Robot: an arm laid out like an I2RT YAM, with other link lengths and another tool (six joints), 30 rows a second.
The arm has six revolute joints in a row. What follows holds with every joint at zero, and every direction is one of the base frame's.
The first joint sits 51 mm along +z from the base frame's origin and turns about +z.
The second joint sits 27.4 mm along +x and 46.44 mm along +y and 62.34 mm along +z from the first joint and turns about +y.
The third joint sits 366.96 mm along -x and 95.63 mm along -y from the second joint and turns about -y.
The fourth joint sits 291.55 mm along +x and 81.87 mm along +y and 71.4 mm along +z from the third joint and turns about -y.
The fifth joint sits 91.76 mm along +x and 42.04 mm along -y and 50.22 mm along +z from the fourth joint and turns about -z.
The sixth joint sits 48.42 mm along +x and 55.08 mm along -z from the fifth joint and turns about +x.
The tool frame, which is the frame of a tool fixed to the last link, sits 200 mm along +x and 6 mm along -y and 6 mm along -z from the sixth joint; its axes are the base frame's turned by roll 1.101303, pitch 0.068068 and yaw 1.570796 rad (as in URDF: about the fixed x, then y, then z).
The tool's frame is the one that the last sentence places.
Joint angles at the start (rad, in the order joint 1, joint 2, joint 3, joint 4, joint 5, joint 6):
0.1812 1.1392 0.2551 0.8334 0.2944 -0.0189
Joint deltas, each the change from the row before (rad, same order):
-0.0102 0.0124 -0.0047 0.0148 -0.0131 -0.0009
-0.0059 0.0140 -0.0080 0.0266 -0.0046 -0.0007
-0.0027 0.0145 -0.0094 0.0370 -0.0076 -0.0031
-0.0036 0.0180 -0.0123 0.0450 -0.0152 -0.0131
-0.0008 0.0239 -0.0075 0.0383 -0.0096 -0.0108
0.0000 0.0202 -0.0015 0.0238 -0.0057 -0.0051
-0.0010 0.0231 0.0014 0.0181 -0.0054 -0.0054
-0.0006 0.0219 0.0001 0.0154 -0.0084 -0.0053
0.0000 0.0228 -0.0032 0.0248 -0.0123 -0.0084
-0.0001 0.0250 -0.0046 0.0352 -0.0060 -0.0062
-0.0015 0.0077 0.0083 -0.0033 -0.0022 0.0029
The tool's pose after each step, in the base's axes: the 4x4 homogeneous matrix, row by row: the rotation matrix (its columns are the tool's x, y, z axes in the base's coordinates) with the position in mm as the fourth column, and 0 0 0 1 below. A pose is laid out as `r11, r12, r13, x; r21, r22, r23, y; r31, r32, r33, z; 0, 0, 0, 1`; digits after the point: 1 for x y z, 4 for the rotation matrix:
0.1047, -0.3941, 0.9131, 450.5; 0.9892, 0.1357, -0.0548, -7.6; -0.1023, 0.9090, 0.4041, 236.1; 0, 0, 0, 1
0.1064, -0.3980, 0.9112, 451.4; 0.9891, 0.1359, -0.0561, -9.1; -0.1015, 0.9073, 0.4081, 234.5; 0, 0, 0, 1
0.1027, -0.4100, 0.9063, 452.2; 0.9896, 0.1345, -0.0513, -8.3; -0.1008, 0.9021, 0.4195, 235.3; 0, 0, 0, 1
0.0923, -0.4234, 0.9012, 453.1; 0.9897, 0.1387, -0.0361, -6.2; -0.1097, 0.8953, 0.4318, 235.9; 0, 0, 0, 1
0.0840, -0.4299, 0.8990, 455.2; 0.9894, 0.1434, -0.0239, -4.0; -0.1186, 0.8914, 0.4373, 234.4; 0, 0, 0, 1
0.0785, -0.4322, 0.8984, 457.7; 0.9893, 0.1450, -0.0167, -2.2; -0.1231, 0.8901, 0.4389, 233.0; 0, 0, 0, 1
0.0736, -0.4293, 0.9002, 461.1; 0.9889, 0.1484, -0.0101, -0.8; -0.1292, 0.8909, 0.4354, 229.9; 0, 0, 0, 1
0.0649, -0.4244, 0.9031, 464.1; 0.9886, 0.1505, -0.0003, 1.4; -0.1357, 0.8929, 0.4294, 225.7; 0, 0, 0, 1
0.0523, -0.4248, 0.9038, 466.5; 0.9882, 0.1526, 0.0145, 4.7; -0.1440, 0.8924, 0.4277, 222.4; 0, 0, 0, 1
0.0471, -0.4303, 0.9015, 468.8; 0.9877, 0.1546, 0.0222, 6.4; -0.1489, 0.8893, 0.4323, 220.9; 0, 0, 0, 1
0.0461, -0.4282, 0.9025, 471.7; 0.9881, 0.1521, 0.0216, 6.7; -0.1465, 0.8908, 0.4301, 220.7; 0, 0, 0, 1

